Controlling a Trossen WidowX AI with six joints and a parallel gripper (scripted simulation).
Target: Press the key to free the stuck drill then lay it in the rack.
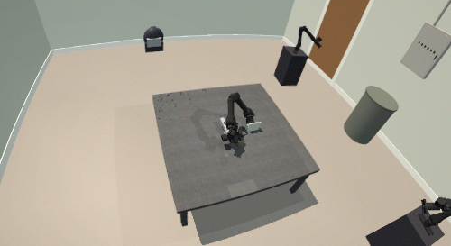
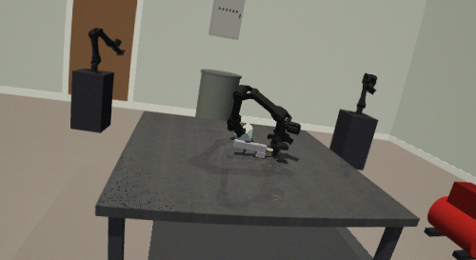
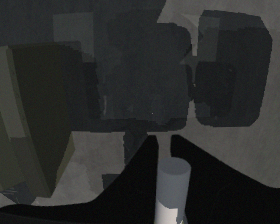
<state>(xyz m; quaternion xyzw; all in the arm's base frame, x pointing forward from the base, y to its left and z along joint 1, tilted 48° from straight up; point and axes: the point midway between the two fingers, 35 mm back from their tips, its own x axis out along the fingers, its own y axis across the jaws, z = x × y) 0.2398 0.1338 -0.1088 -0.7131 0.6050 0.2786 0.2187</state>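
My gripper tip is 50 mm to the left of the drill, 40 mm below it and 10 mm short of it. From my gripper tip the other things lie so: dark blue key (170 mm to the right, 40 mm above, 20 mm ahead).
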